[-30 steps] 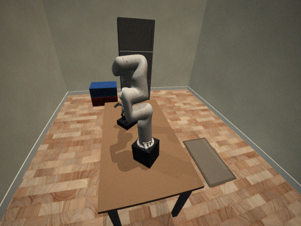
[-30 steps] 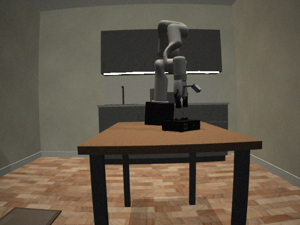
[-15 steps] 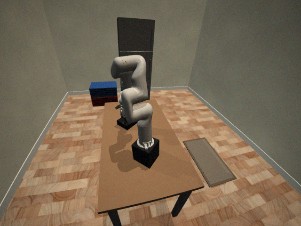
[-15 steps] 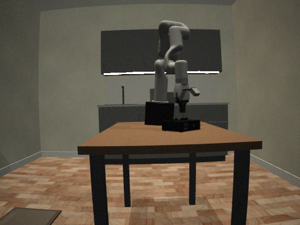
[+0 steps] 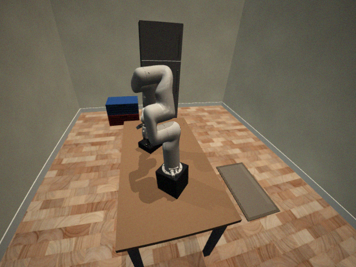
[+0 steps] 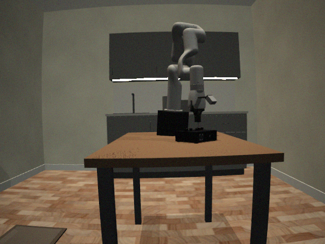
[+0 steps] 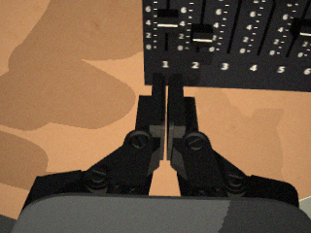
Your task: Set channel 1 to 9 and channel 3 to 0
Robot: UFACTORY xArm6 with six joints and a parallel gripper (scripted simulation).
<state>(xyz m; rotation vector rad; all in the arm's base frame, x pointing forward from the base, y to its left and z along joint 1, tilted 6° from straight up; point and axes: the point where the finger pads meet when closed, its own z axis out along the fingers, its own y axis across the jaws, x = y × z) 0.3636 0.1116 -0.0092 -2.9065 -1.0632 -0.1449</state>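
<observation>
The fader cap lies 20 mm ahead of my hand, 20 mm to the left of it and 50 mm below it.
</observation>
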